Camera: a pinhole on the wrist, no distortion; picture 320 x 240 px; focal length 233.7 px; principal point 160.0 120.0 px. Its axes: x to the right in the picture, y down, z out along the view. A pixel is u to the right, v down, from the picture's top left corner.
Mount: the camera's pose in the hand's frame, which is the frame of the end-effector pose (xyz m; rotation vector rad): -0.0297 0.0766 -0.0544 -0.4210 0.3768 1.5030
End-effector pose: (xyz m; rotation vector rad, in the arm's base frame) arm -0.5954 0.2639 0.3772 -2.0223 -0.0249 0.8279
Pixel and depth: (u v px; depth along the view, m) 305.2 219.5 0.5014
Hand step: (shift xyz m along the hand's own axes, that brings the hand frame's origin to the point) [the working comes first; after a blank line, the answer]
In the camera's frame: 0.3115 0.2135 0.5014

-0.2415 0.5983 0.2232
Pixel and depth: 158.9 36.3 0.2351
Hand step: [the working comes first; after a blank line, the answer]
In the camera's frame: -0.0011 -0.0842 0.2351

0.0498 0.1888 0.1540
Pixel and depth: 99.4 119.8 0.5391
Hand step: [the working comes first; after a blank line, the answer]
In the camera's frame: -0.1398 -0.0005 0.5391

-0.0448 0.2185 0.4839
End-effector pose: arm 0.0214 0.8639 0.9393 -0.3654 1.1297 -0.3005
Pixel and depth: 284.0 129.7 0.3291
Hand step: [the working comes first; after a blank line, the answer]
In the camera's frame: 0.1746 0.0137 0.3291

-0.0434 0.3902 0.1468
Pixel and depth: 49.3 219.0 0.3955
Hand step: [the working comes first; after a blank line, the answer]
In the camera's frame: -0.1873 0.1675 0.3955

-0.2116 0.1105 0.3761
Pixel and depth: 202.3 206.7 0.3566
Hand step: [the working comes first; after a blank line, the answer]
In the camera's frame: 0.0645 0.1323 0.3566

-0.1665 0.3103 0.2204
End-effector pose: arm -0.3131 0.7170 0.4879 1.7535 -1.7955 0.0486
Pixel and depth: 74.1 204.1 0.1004
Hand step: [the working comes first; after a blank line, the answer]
In the camera's frame: -0.0369 0.0361 0.1004

-0.0691 0.0944 0.0499
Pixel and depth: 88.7 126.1 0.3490
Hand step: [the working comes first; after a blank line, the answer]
In the camera's frame: -0.1065 0.0091 0.3490

-0.0495 0.1548 0.3016
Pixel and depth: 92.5 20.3 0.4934
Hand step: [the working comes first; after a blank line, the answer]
In the camera's frame: -0.1425 -0.2105 0.4934

0.1658 0.1892 0.4527
